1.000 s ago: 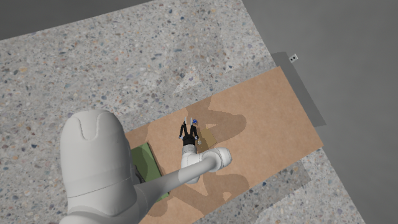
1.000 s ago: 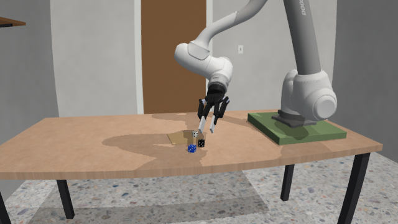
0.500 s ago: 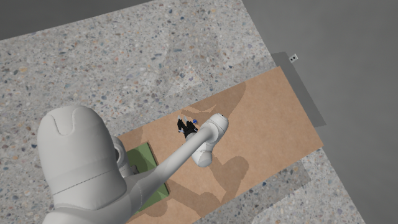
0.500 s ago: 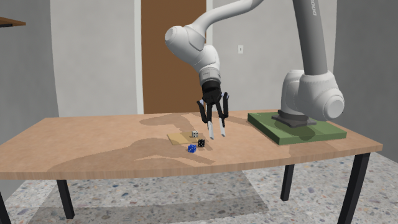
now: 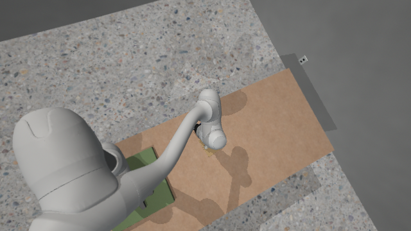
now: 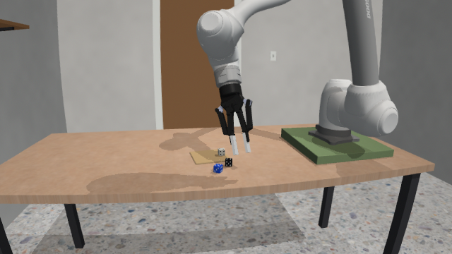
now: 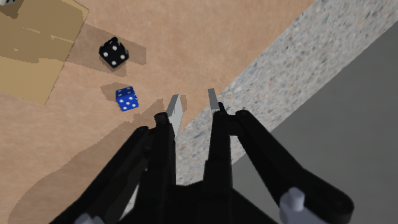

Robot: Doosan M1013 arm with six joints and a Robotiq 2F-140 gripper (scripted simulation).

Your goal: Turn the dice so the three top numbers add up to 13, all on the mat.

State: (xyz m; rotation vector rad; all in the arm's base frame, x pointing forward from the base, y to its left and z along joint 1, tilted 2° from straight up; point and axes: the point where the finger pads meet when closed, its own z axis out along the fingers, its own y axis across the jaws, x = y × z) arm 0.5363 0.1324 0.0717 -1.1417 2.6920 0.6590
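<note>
Now: hand 90 mm above the blue die, 60 mm short of it and 40 mm to the left of it. The rest, counted from my hand: white die 190 mm to the right, 90 mm below; tan mat 200 mm to the right, 110 mm below, 50 mm ahead; black die 90 mm below, 80 mm to the right, 10 mm ahead.
</note>
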